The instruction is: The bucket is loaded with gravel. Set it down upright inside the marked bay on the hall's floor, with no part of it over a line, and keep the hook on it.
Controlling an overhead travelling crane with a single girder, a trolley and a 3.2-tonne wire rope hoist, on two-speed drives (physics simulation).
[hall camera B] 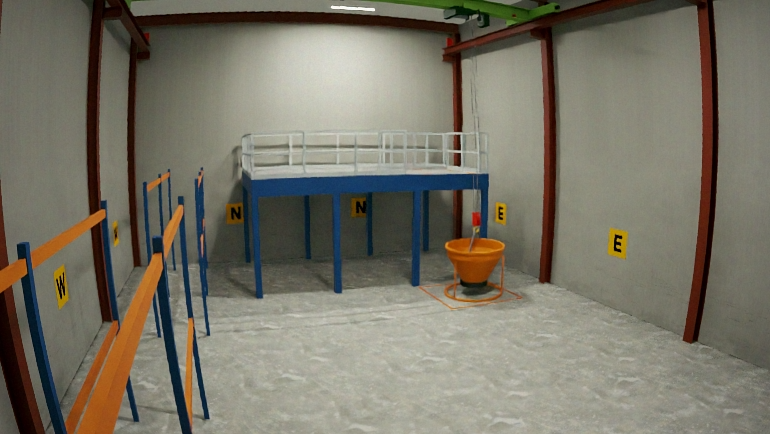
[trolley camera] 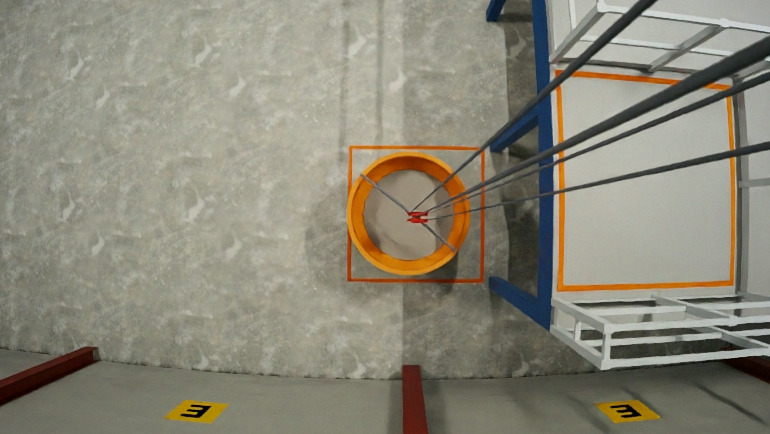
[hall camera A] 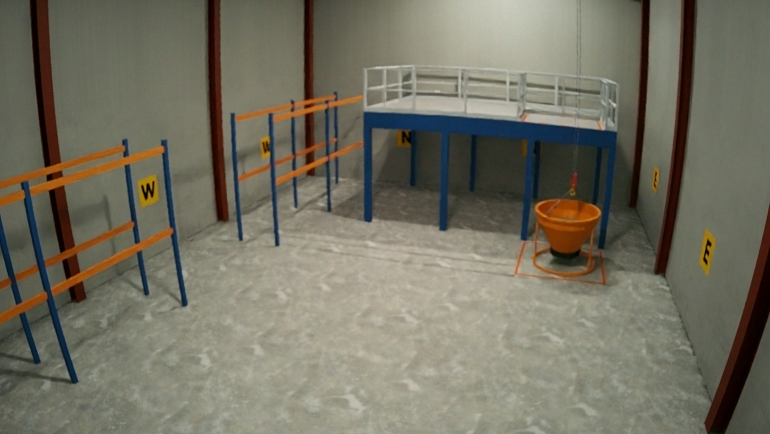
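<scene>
The orange bucket (hall camera A: 568,231) (hall camera B: 474,265) (trolley camera: 355,215) hangs upright from two slings. Its base ring (hall camera A: 563,273) (hall camera B: 474,299) is at or very close to the floor; I cannot tell whether a thin gap is left. The orange-red bay outline (hall camera A: 519,258) (hall camera B: 436,298) (trolley camera: 483,242) surrounds the ring, which sits nearer the side away from the platform. In the trolley view the raised rim overlaps the line on that side and hides the ring. My hook (hall camera A: 573,189) (hall camera B: 476,229) (trolley camera: 417,217), below its red block, holds the slings; they and the ropes look straight.
The blue platform (hall camera A: 404,119) (hall camera B: 296,186) (trolley camera: 545,242) with white railings stands close behind the bay, its legs near it. An orange outline (trolley camera: 560,177) marks its deck. Racks (hall camera A: 173,215) (hall camera B: 132,323) line the west side. A red-brown column (hall camera A: 674,140) (trolley camera: 414,398) stands at the east wall.
</scene>
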